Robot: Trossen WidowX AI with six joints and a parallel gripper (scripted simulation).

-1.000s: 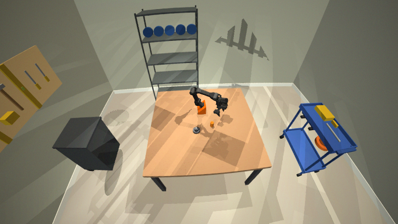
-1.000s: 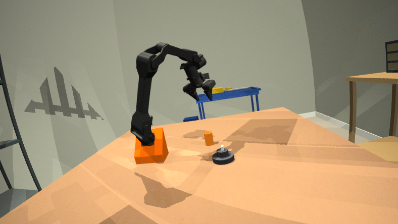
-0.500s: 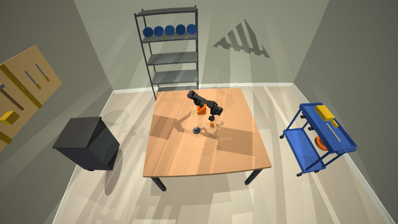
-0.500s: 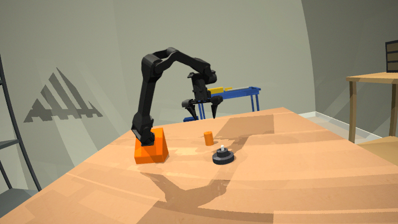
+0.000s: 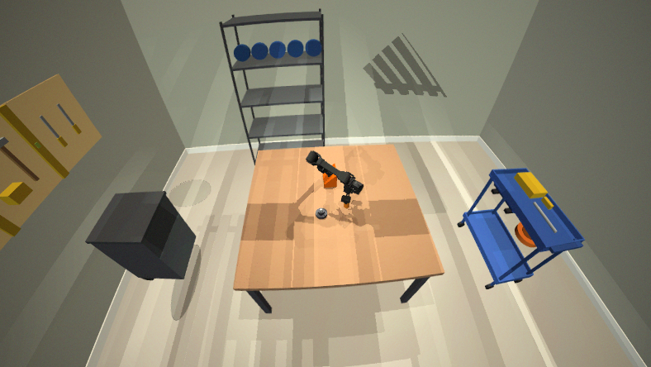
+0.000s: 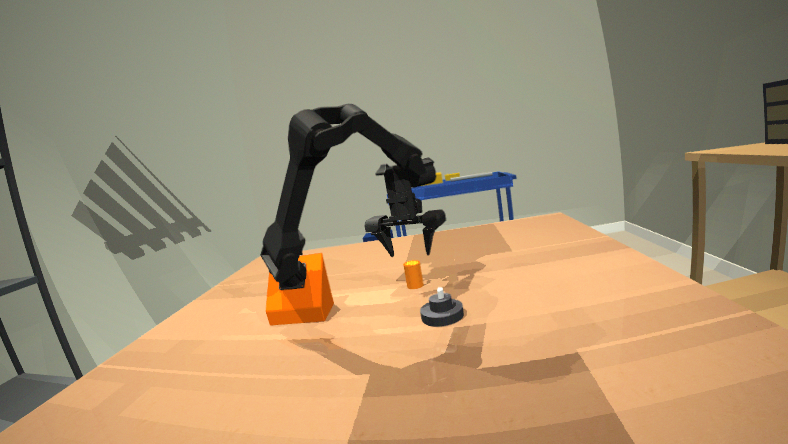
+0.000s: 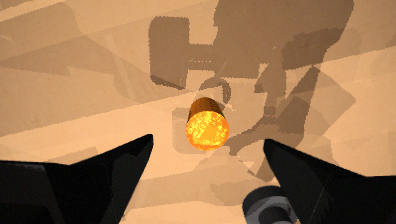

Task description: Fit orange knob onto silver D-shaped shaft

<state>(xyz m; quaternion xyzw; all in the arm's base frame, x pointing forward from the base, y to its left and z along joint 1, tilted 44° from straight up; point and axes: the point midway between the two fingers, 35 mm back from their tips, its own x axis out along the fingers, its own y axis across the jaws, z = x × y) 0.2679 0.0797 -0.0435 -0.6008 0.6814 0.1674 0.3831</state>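
My gripper tip is 30 mm above the orange knob. From my gripper tip the other things lie so: pedestal 190 mm to the right, 60 mm ahead, 50 mm below.
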